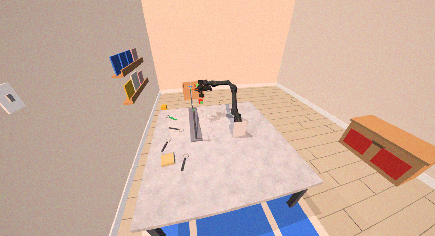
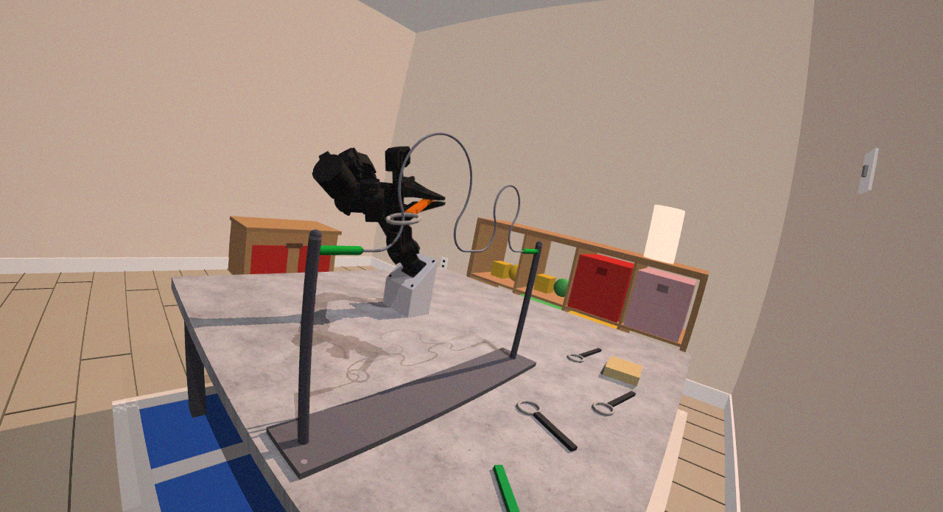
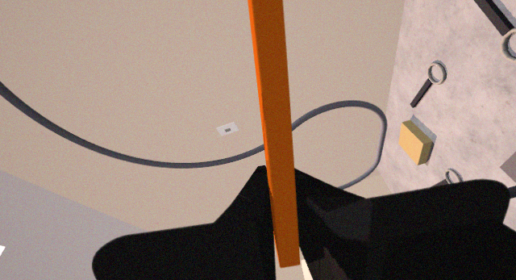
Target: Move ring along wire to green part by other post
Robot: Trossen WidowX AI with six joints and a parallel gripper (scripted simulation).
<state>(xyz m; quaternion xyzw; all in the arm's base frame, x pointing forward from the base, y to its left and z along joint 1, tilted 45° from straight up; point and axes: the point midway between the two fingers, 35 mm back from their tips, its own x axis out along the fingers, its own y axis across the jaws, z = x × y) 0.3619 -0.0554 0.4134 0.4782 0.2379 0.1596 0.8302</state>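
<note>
The ring with orange handle is 80 mm to the right of my gripper tip, 20 mm below it and 20 mm ahead of it. The rest, counted from my gripper tip: green-handled ring: 380 mm below, 320 mm ahead, 90 mm to the right; then tan block: 550 mm to the left, 370 mm below, 260 mm ahead.
</note>
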